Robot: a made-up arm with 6 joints. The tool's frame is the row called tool. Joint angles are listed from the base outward.
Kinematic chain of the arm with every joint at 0, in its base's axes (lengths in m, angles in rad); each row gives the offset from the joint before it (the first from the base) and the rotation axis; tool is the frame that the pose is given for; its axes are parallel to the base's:
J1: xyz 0 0 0.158 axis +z
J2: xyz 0 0 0 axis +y
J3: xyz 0 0 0.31 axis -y
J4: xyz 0 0 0 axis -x
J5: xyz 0.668 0 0 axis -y
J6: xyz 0 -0.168 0 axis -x
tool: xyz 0 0 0
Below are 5 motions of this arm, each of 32 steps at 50 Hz.
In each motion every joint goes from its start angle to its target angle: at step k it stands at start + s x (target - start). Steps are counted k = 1, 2, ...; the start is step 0. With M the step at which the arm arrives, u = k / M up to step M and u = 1 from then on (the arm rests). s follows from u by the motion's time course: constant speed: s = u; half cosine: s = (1 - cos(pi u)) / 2; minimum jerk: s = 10 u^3 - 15 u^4 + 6 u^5.
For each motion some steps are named. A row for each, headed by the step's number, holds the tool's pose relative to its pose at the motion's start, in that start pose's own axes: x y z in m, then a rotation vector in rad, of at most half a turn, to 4 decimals.
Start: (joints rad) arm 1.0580 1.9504 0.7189 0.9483 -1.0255 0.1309
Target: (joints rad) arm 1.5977 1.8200 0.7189 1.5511 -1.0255 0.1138
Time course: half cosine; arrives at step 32
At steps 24, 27, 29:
24: -0.3529 0.1725 0.1527 -0.4387 -0.1077 -0.8419
27: -0.3844 0.2043 0.1612 -0.4787 -0.1220 -0.9295
29: -0.3974 0.2186 0.1643 -0.4955 -0.1283 -0.9672

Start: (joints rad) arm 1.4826 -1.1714 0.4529 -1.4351 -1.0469 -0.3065
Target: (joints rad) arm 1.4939 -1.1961 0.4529 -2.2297 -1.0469 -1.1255
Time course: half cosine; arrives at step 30
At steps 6, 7, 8, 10, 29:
6: 0.0105 0.0003 -0.0068 0.1146 0.0227 0.0639
7: 0.0141 0.0006 -0.0092 0.1542 0.0318 0.0856
8: 0.0182 0.0011 -0.0119 0.1985 0.0426 0.1096
10: 0.0274 0.0028 -0.0183 0.2996 0.0705 0.1636
29: 0.0972 0.0489 -0.0790 1.1610 0.4944 0.5603

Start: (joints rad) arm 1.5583 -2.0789 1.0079 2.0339 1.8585 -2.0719
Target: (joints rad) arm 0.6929 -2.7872 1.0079 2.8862 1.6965 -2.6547
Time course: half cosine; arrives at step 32
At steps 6, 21, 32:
6: 0.0543 0.0500 0.0620 -0.0144 0.0930 -0.0287
21: 0.3929 0.5818 0.2751 -0.2675 0.4602 -0.4167
32: 0.4401 0.8145 0.2440 -0.3983 0.4028 -0.5812

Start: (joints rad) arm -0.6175 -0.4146 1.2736 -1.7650 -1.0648 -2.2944
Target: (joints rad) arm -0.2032 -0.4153 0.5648 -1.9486 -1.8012 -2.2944
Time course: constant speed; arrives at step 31
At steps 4, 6, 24, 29, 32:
4: -0.0139 0.0287 0.0511 0.1136 -0.0256 -0.0741
6: -0.0196 0.0406 0.0783 0.1695 -0.0359 -0.1144
24: -0.0360 0.0639 0.3474 0.6332 -0.0499 -0.5589
29: -0.0314 0.0427 0.4228 0.7458 -0.0279 -0.7024
32: -0.0288 0.0309 0.4521 0.7885 -0.0159 -0.7615

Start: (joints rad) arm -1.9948 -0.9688 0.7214 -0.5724 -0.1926 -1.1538
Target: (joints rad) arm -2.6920 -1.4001 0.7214 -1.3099 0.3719 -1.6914
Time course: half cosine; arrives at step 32
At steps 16, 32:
16: -0.0448 0.1139 -0.2020 0.2811 0.0907 0.4254
32: -0.1040 0.1047 -0.4734 0.6140 0.3724 0.6824

